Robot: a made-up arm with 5 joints.
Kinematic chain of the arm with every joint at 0, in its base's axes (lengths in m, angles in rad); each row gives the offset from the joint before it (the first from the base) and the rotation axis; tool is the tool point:
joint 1: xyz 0 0 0.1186 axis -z
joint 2: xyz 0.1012 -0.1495 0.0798 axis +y
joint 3: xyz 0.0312 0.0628 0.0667 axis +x
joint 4: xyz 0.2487 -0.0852 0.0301 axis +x
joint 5: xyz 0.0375 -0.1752 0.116 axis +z
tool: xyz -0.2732 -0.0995 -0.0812
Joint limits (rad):
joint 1: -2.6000..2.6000
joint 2: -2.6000..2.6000
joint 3: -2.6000..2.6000
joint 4: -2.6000..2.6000
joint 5: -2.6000..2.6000
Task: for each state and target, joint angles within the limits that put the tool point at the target. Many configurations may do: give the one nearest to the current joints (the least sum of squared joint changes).
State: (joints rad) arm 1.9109 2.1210 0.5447 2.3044 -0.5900
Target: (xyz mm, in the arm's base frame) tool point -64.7 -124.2 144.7
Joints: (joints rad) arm 2.1658 2.1093 1.0174 2.6000 -0.3437
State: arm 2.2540 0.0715 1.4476 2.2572 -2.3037
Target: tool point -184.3 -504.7 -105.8
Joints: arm 1.5469 0.5746 1.1289 2.1420 -2.6000
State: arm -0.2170 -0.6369 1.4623 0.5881 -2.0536
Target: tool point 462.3 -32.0 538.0
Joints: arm -0.3580 -0.7261 1.4204 0.5758 -2.4533
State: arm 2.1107 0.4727 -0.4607 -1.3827 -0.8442
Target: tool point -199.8 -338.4 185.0
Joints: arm 1.6855 0.1536 -0.5914 -1.4556 -1.7103
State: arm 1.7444 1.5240 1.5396 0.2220 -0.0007
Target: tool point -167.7 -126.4 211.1
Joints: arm 0.8541 1.9528 1.2375 0.0608 -0.5320
